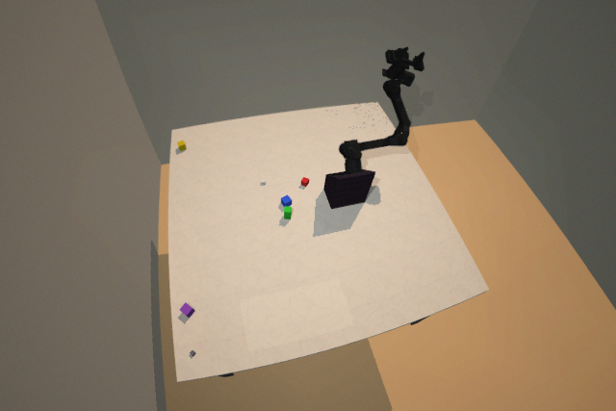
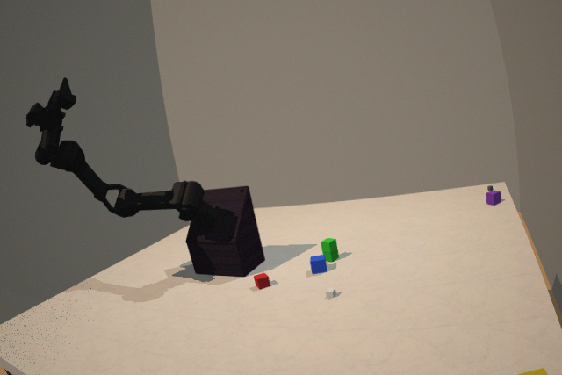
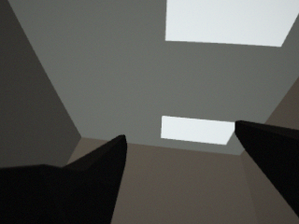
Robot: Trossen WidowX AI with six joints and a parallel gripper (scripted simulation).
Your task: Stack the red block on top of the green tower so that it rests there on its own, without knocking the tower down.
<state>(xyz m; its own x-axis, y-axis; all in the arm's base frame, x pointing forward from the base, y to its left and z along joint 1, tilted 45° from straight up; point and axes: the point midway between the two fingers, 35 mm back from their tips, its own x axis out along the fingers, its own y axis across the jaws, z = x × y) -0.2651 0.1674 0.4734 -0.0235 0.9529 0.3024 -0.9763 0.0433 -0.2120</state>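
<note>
Right now the red block is 48 cm ahead of my gripper tip, 9 cm to the left of it and 60 cm below it. Also, from my gripper tip: purple block 111 cm ahead, 54 cm to the left, 60 cm below; then yellow block 105 cm ahead, 34 cm to the right, 60 cm below; then blue block 60 cm ahead, 17 cm to the left, 60 cm below.
</note>
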